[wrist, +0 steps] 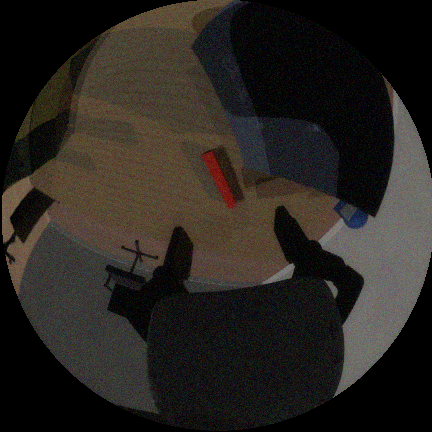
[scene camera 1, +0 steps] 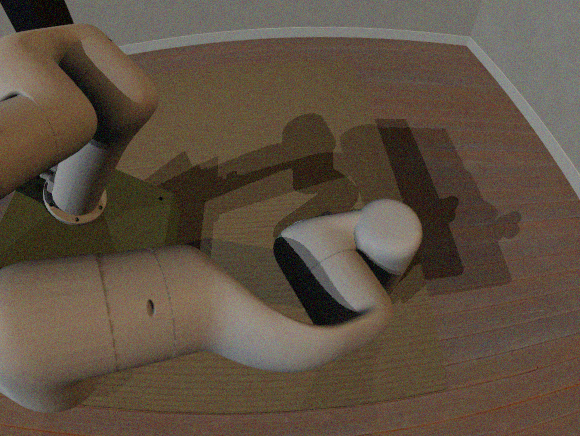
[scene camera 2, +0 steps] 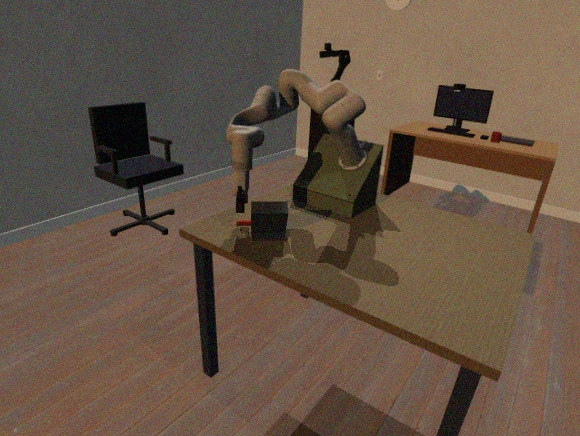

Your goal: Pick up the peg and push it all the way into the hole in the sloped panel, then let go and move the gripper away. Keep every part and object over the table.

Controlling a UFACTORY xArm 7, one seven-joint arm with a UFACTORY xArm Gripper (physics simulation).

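Where they show: gripper, between the fingertips: [wrist: 229,227] [scene camera 2: 241,207]; arm's base, origin of its link: [scene camera 1: 75,195] [scene camera 2: 352,159].
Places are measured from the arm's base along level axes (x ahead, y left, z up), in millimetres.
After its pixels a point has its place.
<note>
The red peg [scene camera 2: 244,223] @(y -64, x 527, z -201 mm) [wrist: 219,179] @(y -61, x 512, z -195 mm) lies on the table [scene camera 2: 440,280] @(y 620, x 244, z -206 mm) [wrist: 135,175] @(y -122, x 412, z -207 mm), beside the dark block with the sloped panel [scene camera 2: 269,221] @(y 71, x 506, z -146 mm) [wrist: 300,150] @(y 7, x 516, z -121 mm). In the wrist view the block looms large at the upper right, and its hole cannot be made out. My gripper [scene camera 2: 240,210] @(y -74, x 531, z -137 mm) [wrist: 229,227] @(y -74, x 531, z -137 mm) is open and empty. It points down and stands above the peg, apart from it. In the wrist view the peg lies slanted, with its near end close to the gap between the fingers. In scene camera 1 the arm hides the peg, the block and the gripper.
The block stands close beside the peg and the gripper. The green arm base [scene camera 1: 135,215] @(y 32, x 93, z -85 mm) [scene camera 2: 327,192] @(y 4, x 147, z -126 mm) stands on the table behind them. A table edge is near the peg. An office chair [scene camera 2: 140,167] and a desk [scene camera 2: 475,155] stand beyond the table.
</note>
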